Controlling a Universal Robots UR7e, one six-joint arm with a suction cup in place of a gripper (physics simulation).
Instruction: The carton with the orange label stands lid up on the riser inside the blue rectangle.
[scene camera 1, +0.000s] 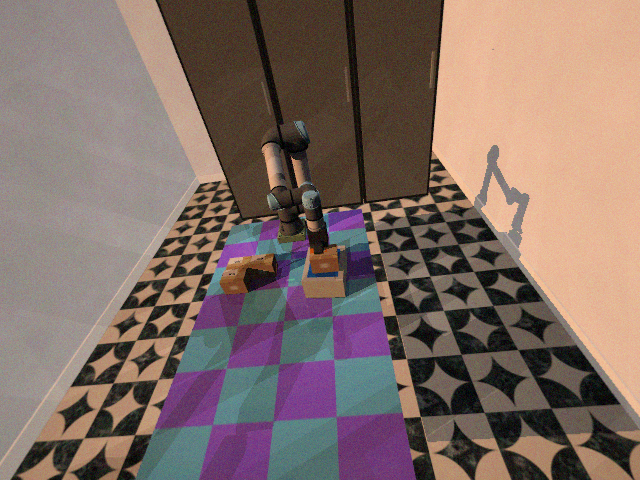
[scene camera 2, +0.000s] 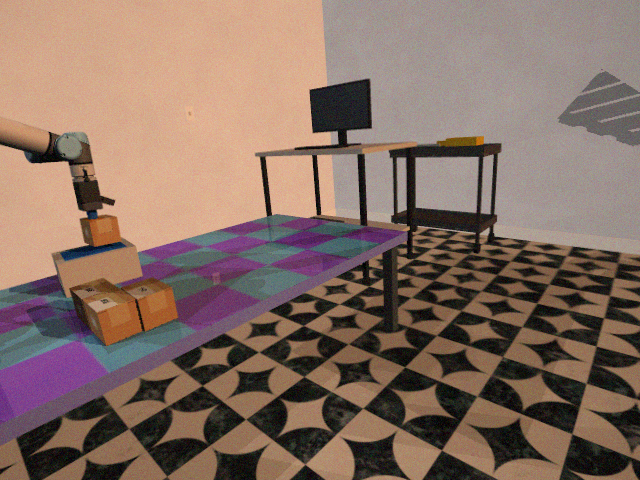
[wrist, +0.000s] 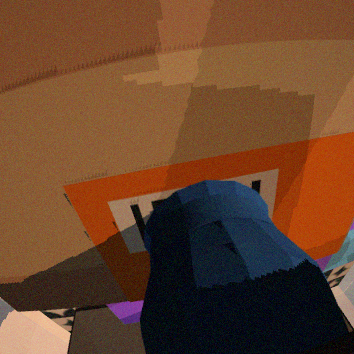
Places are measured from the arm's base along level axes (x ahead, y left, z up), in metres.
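Where they show: hand, its tool point: (scene camera 2: 93, 222) (wrist: 198, 206); arm's base, origin of its link: (scene camera 1: 292, 228).
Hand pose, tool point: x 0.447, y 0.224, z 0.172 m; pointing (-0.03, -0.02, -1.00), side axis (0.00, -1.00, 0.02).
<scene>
Things, the pixels of their top centre, and the offset from my tool point. Level surfaces: height alone.
- carton with the orange label, centre of its top: (wrist: 153, 199) (scene camera 2: 97, 216) (scene camera 1: 322, 250) 0.018 m ahead, 0.012 m left, 0.015 m up
- blue rectangle, centre of its top: (scene camera 2: 93, 249) (scene camera 1: 324, 262) 0.023 m back, 0.001 m left, 0.099 m down
- pale riser, centre of its top: (scene camera 2: 93, 249) (scene camera 1: 324, 262) 0.023 m back, 0.001 m left, 0.099 m down
- checkered table, height of its surface: 0.219 m down
The carton with the orange label (scene camera 1: 325, 263) (scene camera 2: 105, 230) (wrist: 115, 125) hangs upright, lid up, from my suction cup (scene camera 1: 317, 251) (scene camera 2: 92, 214) (wrist: 207, 210). The orange label (wrist: 325, 180) is on its top face, under the cup. The carton is over the blue rectangle (scene camera 1: 319, 274) (scene camera 2: 77, 253) on top of the pale riser (scene camera 1: 325, 288) (scene camera 2: 100, 272). Its underside is at or very close to the riser's top; I cannot tell whether they touch. Blue shows around part of the carton. The riser does not show clearly in the wrist view.
Several other brown cartons (scene camera 1: 235, 284) (scene camera 2: 118, 321) stand close together on the checkered table (scene camera 1: 305, 387) (scene camera 2: 217, 289), beside the riser. A desk with a monitor (scene camera 2: 341, 105) and a dark cart (scene camera 2: 444, 150) stand beyond the table. Tall cabinets (scene camera 1: 310, 77) stand behind the arm.
</scene>
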